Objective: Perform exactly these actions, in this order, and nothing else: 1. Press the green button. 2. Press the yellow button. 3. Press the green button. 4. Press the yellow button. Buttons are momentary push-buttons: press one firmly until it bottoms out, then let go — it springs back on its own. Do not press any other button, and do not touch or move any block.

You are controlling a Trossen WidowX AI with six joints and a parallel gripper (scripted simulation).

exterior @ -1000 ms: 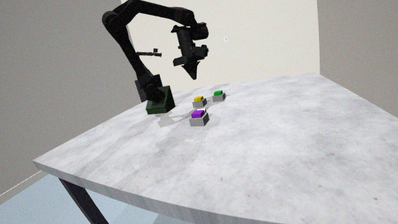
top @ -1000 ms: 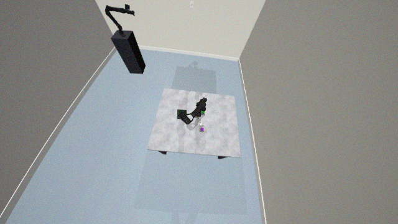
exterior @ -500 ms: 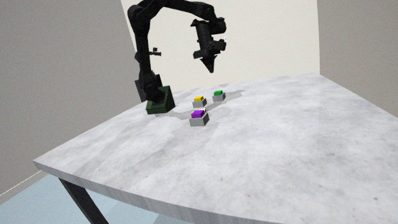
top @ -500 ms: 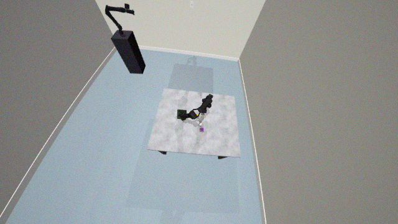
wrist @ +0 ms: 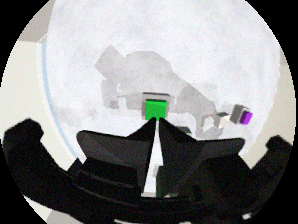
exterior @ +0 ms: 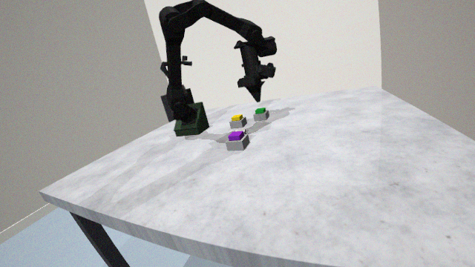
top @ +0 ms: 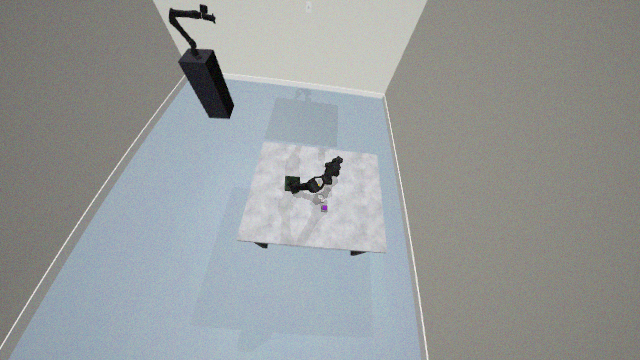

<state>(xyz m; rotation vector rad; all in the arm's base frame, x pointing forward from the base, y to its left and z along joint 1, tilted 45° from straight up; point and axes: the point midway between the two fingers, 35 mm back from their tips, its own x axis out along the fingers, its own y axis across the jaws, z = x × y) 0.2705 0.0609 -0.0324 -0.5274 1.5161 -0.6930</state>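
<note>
My gripper tip is 3 cm above the green button. The rest, counted from my gripper tip: yellow button: 8 cm behind, 5 cm to the right, 3 cm below; then purple button: 24 cm to the right, 3 cm below, 2 cm behind.
</note>
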